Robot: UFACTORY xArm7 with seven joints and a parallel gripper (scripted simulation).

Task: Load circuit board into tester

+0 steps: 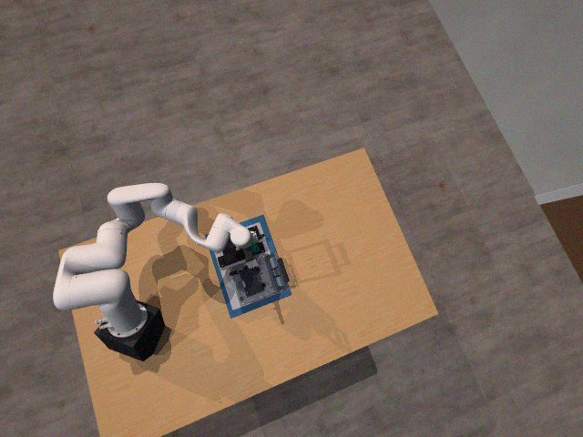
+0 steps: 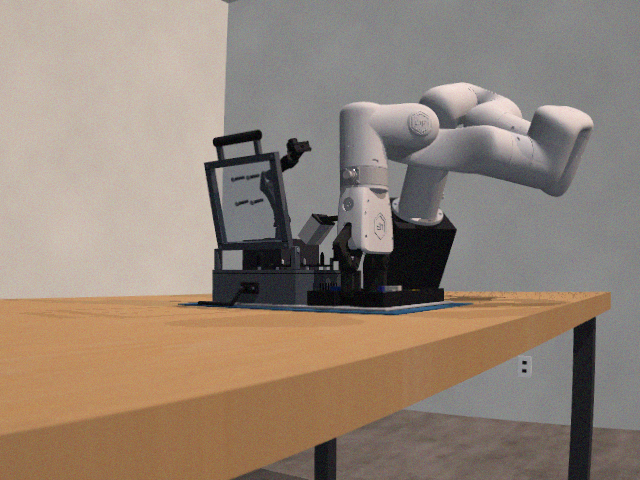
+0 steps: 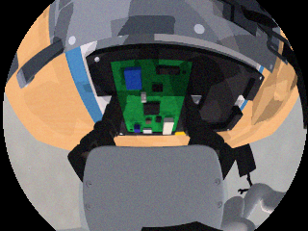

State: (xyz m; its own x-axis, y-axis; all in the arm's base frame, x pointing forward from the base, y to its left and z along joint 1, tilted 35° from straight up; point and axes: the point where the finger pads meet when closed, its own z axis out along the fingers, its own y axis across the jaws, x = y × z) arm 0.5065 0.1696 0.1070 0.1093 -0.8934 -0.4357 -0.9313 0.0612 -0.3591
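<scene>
The tester is 1 cm ahead of my hand, 13 cm to the right of it and 8 cm above it. From my hand the other things lie so: green circuit board (right at my hand); then tester plate (1 cm behind, 17 cm to the right, 4 cm above); then latch hook (9 cm behind, 12 cm to the right, 6 cm above).
</scene>
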